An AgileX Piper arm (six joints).
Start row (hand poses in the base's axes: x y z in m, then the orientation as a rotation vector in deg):
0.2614 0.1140 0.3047 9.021 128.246 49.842
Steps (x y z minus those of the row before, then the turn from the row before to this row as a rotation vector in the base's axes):
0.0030 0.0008 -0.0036 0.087 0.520 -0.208
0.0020 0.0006 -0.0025 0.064 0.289 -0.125
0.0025 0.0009 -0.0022 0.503 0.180 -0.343
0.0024 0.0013 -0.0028 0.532 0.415 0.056
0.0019 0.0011 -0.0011 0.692 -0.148 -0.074
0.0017 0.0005 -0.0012 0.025 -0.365 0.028
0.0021 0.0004 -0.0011 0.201 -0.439 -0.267
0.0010 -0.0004 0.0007 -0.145 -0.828 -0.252
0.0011 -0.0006 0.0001 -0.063 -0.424 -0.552
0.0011 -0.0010 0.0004 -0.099 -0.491 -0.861
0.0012 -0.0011 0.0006 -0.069 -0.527 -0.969
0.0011 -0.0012 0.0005 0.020 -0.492 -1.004
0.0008 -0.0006 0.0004 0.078 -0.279 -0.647
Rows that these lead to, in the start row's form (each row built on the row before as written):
0.2644 0.1148 0.3011 9.536 128.639 49.882
0.2664 0.1154 0.2986 9.840 128.848 49.917
0.2689 0.1163 0.2964 10.537 128.720 50.325
0.2713 0.1176 0.2936 10.918 128.905 50.998
0.2732 0.1187 0.2925 11.244 128.465 51.734
0.2749 0.1192 0.2913 11.045 128.127 51.744
0.2770 0.1196 0.2902 11.216 127.564 51.789
0.2780 0.1192 0.2909 11.018 126.790 51.417
0.2791 0.1186 0.2910 11.382 126.270 51.009
0.2802 0.1176 0.2914 12.029 125.613 50.387
0.2814 0.1165 0.2920 12.784 124.877 49.737
0.2825 0.1153 0.2925 13.631 124.124 49.169
0.2833 0.1147 0.2929 14.224 123.647 48.876

